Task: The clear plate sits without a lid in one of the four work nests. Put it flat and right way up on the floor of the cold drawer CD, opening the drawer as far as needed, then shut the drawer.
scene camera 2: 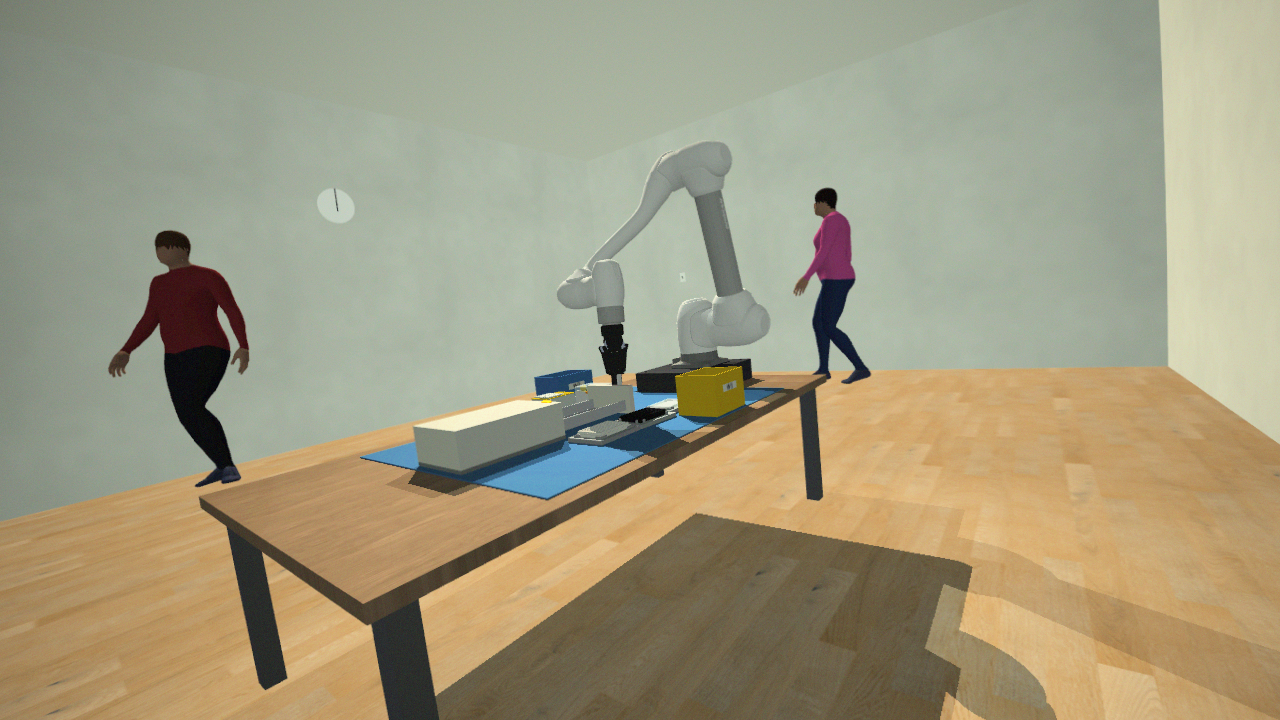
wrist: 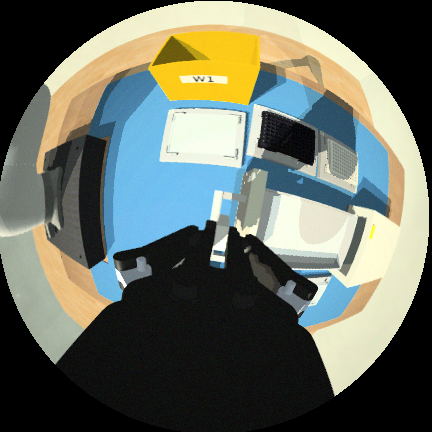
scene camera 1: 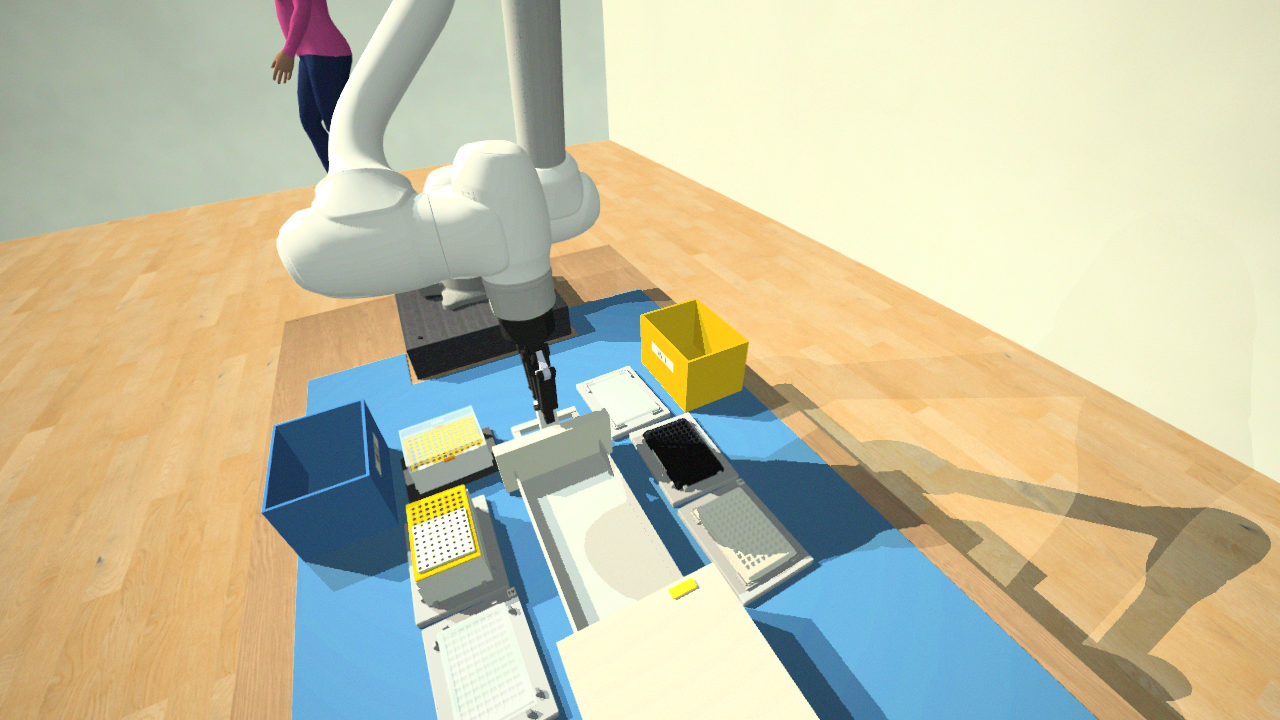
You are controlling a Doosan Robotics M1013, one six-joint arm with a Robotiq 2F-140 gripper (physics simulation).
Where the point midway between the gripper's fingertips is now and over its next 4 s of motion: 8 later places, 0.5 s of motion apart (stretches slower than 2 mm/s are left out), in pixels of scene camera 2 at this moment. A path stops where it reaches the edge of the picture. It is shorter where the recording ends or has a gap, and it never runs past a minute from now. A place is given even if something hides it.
My gripper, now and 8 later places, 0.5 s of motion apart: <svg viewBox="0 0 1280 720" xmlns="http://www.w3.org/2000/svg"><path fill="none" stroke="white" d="M618 394L618 394L616 390L615 383L614 371L603 331L593 331L551 338L507 343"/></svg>
